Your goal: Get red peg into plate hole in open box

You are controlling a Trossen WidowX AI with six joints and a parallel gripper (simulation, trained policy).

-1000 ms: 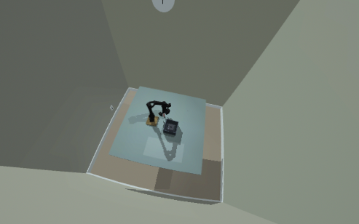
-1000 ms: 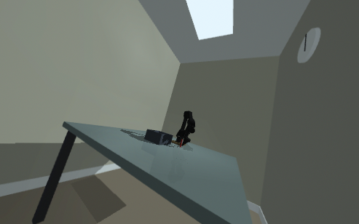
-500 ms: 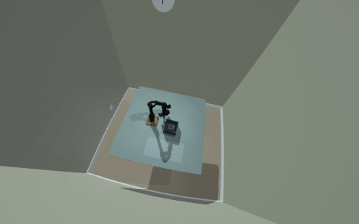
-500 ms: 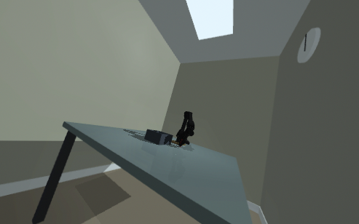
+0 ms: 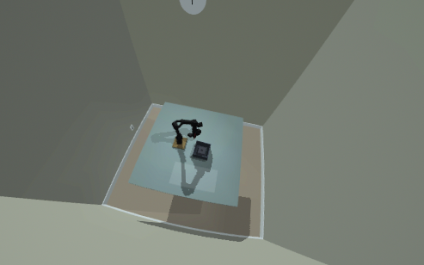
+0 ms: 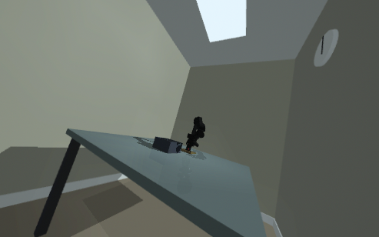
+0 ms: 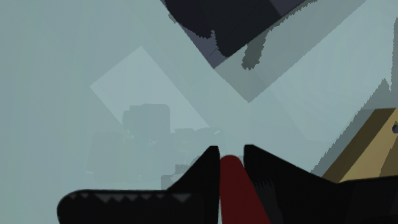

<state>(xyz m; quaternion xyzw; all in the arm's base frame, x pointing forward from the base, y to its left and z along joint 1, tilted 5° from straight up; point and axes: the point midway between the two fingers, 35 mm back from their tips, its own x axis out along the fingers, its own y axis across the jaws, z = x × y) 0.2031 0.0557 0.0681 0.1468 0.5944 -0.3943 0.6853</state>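
The grey plate lies 160 mm to the right of my gripper tip, 100 mm ahead of it and 20 mm below it. The rest, counted from my gripper tip: dark box 160 mm to the right, 100 mm ahead, 40 mm below; then red peg 30 mm above, 10 mm to the left.
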